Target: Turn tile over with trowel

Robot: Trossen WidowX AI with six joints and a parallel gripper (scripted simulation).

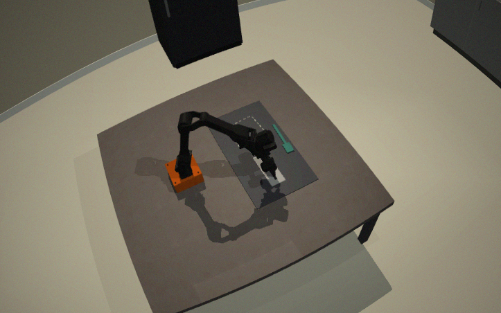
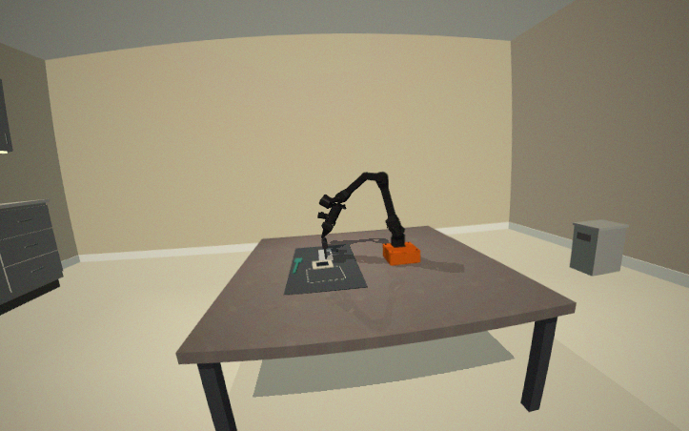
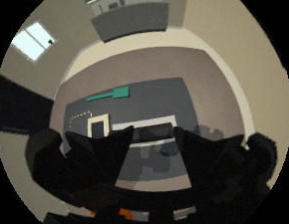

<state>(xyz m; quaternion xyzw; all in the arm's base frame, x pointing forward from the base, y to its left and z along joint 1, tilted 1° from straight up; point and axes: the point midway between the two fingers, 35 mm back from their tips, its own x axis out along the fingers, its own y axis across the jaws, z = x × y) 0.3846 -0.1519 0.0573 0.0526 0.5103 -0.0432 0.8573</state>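
Now: gripper tip 1 cm past the small trowel, 5 cm to the right of it and 6 cm above it. Also, from my gripper tip: tile: 1 cm ahead, 19 cm to the left, 10 cm below; then teal trowel: 14 cm ahead, 15 cm to the left, 10 cm below.
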